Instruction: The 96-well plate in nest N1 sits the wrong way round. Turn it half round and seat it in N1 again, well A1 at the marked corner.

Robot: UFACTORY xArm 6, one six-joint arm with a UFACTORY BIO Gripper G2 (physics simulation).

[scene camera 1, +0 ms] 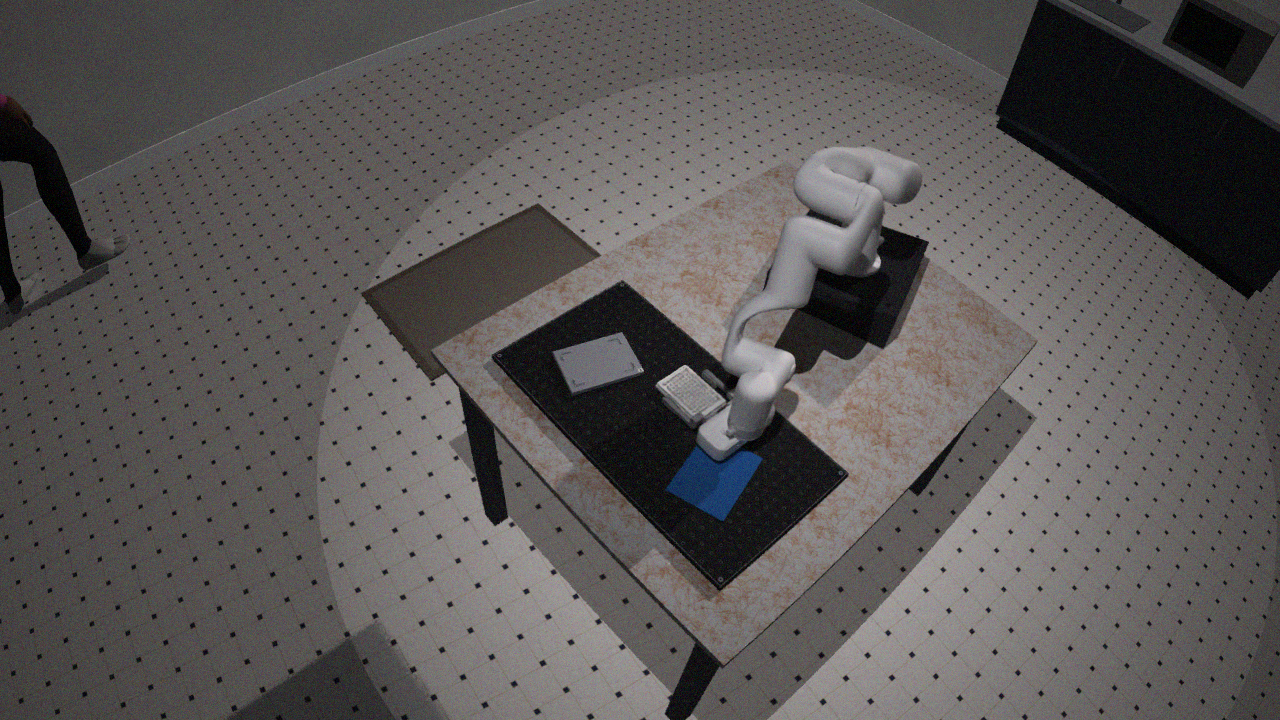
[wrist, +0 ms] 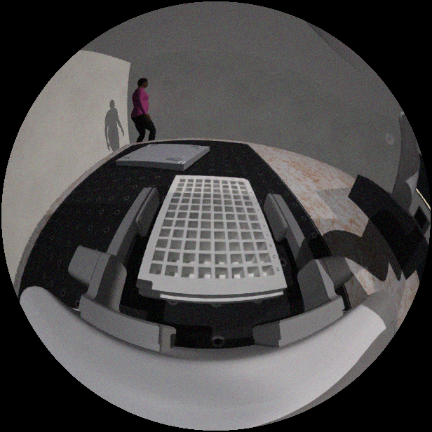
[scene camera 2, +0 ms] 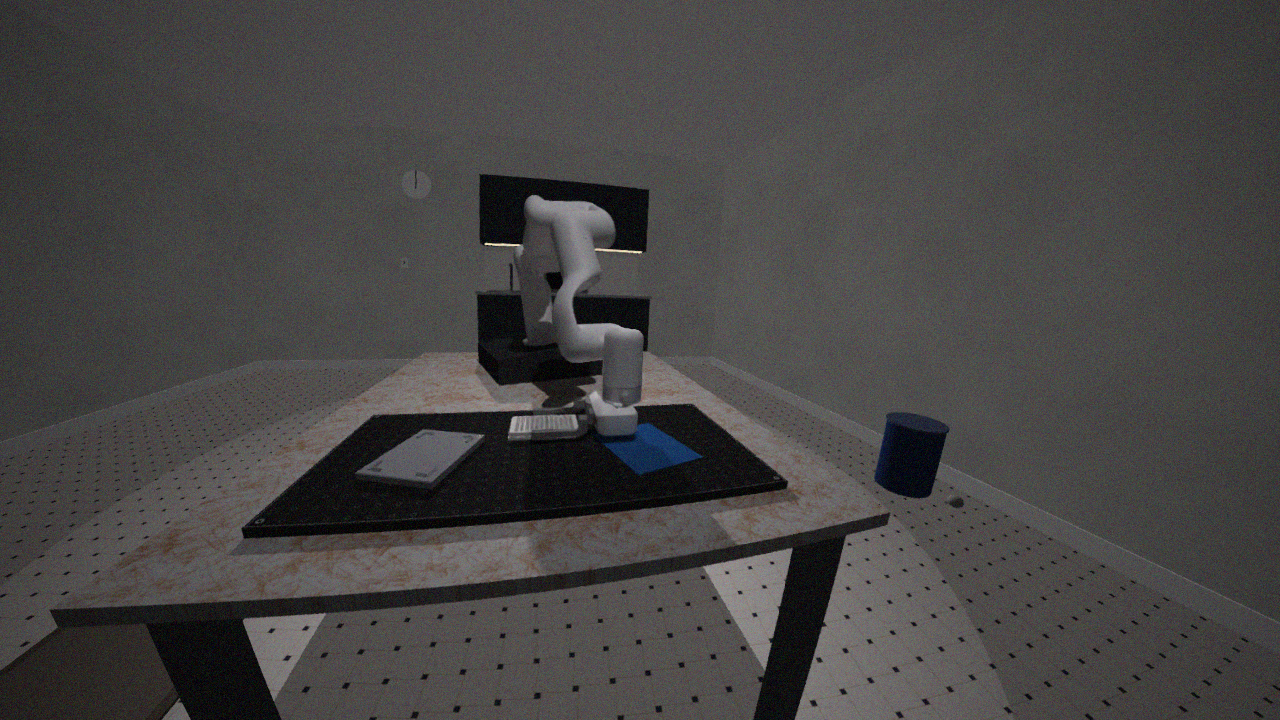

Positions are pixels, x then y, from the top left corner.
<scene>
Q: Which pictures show the gripper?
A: Scene camera 1, the wrist view and scene camera 2: all of them.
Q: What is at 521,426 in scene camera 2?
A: A white 96-well plate.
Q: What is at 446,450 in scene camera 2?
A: A grey nest N1.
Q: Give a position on a white 96-well plate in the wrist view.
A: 210,243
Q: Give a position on a grey nest N1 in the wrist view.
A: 154,156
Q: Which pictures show the white 96-well plate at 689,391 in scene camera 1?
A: Scene camera 1, the wrist view and scene camera 2: all of them.
</scene>
